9 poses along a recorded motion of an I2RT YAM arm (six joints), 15 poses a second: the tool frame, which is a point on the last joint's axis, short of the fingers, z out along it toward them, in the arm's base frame.
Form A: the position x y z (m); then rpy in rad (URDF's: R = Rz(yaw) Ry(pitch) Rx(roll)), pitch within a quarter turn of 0, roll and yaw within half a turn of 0.
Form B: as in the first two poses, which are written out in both.
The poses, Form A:
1: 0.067 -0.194 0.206 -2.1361 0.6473 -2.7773
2: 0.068 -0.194 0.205 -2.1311 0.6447 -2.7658
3: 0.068 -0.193 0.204 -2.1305 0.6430 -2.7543
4: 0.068 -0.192 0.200 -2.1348 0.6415 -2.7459
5: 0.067 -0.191 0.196 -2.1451 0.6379 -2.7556
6: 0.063 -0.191 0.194 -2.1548 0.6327 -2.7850
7: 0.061 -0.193 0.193 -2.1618 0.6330 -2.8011
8: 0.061 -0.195 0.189 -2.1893 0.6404 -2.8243
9: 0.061 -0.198 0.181 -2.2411 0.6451 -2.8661
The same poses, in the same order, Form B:
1: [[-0.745 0.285 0.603 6.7], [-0.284 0.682 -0.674 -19.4], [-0.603 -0.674 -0.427 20.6], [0 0 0 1]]
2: [[-0.744 0.278 0.608 6.8], [-0.293 0.681 -0.671 -19.4], [-0.601 -0.677 -0.425 20.5], [0 0 0 1]]
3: [[-0.741 0.270 0.615 6.8], [-0.302 0.684 -0.664 -19.3], [-0.600 -0.678 -0.425 20.4], [0 0 0 1]]
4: [[-0.739 0.261 0.621 6.8], [-0.309 0.688 -0.657 -19.2], [-0.598 -0.677 -0.428 20.0], [0 0 0 1]]
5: [[-0.744 0.259 0.616 6.7], [-0.302 0.692 -0.656 -19.1], [-0.596 -0.674 -0.436 19.6], [0 0 0 1]]
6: [[-0.756 0.270 0.597 6.3], [-0.282 0.689 -0.668 -19.1], [-0.591 -0.673 -0.445 19.4], [0 0 0 1]]
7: [[-0.760 0.277 0.588 6.1], [-0.269 0.689 -0.673 -19.3], [-0.592 -0.670 -0.449 19.3], [0 0 0 1]]
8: [[-0.762 0.282 0.583 6.1], [-0.250 0.703 -0.666 -19.5], [-0.598 -0.653 -0.465 18.9], [0 0 0 1]]
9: [[-0.769 0.284 0.573 6.1], [-0.217 0.726 -0.652 -19.8], [-0.601 -0.626 -0.496 18.1], [0 0 0 1]]
